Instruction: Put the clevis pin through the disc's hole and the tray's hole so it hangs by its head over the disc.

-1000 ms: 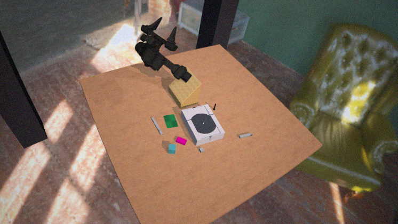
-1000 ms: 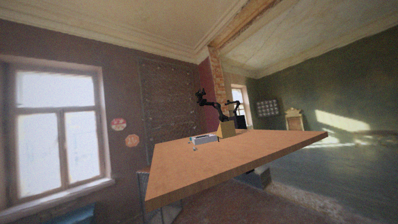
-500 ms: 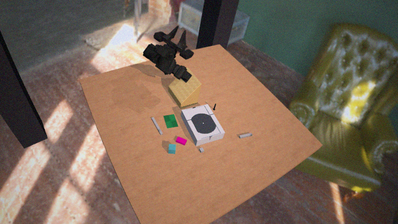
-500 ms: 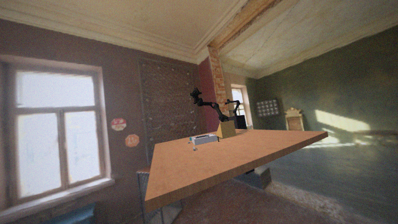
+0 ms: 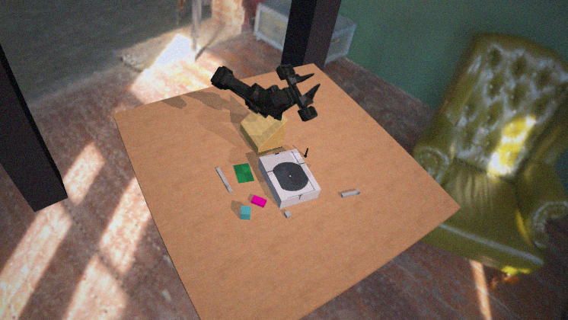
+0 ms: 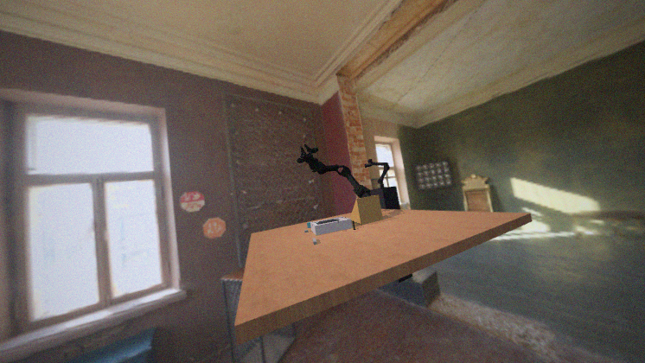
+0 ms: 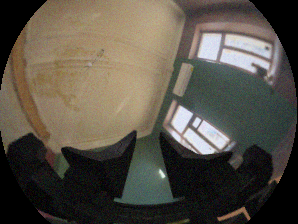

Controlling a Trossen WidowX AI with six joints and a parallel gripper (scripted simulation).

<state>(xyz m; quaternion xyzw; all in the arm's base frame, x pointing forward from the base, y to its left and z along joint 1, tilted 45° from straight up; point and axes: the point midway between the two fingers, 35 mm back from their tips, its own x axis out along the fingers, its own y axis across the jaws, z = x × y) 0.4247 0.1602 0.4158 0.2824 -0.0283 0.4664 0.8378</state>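
Right now my gripper tip is 600 mm above the dark clevis pin, 250 mm to the right of it and 160 mm past it. From my gripper tip the other things lie so: dark grey disc: 570 mm below, 80 mm to the left, 70 mm behind; rimmed tray: 590 mm below, 80 mm to the left, 80 mm behind; small grey cube: 620 mm below, 60 mm ahead, 30 mm to the right.
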